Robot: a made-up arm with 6 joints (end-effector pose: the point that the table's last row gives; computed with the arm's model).
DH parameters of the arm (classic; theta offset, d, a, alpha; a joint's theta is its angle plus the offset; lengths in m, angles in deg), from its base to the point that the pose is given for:
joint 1: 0 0.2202 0 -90
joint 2: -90 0 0.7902 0
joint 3: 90 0.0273 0 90
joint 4: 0 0.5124 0 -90
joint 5: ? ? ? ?
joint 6: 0 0.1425 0 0
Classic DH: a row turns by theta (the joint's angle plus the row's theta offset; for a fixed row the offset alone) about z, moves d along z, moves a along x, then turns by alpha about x.
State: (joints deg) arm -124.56 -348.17 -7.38 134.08 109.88 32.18
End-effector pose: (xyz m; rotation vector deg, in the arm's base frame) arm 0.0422 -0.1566 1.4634 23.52 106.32 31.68
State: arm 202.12 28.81 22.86 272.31 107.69 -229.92
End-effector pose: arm -0.7376 -0.1829 1.1992 -27.37 135.88 110.93
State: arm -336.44 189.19 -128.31 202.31 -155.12 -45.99
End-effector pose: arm 0.1958 0.1400 -0.4219 -110.51 -104.56 43.81
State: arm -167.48 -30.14 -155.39 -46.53 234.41 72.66
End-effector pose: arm 0.2936 -0.0489 0.4838 52.23 -2.40 -46.91
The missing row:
joint 5: 0 0 0 90
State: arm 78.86 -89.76 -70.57 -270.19 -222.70 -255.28
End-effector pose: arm -0.3008 -0.8863 -0.1603 -51.91 -7.50 95.35
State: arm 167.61 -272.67 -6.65 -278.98 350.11 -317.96
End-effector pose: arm -1.4002 0.3044 0.3665 23.97 -81.26 -64.04
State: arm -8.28 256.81 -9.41 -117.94 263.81 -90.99
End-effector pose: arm -1.2187 0.3314 -0.0898 -53.22 37.10 57.00
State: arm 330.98 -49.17 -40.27 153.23 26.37 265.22
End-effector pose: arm -1.0559 0.6496 0.6866 -84.99 -74.50 9.42
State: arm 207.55 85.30 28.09 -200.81 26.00 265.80
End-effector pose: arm -1.2171 -0.6908 0.0843 91.30 -24.68 -59.84
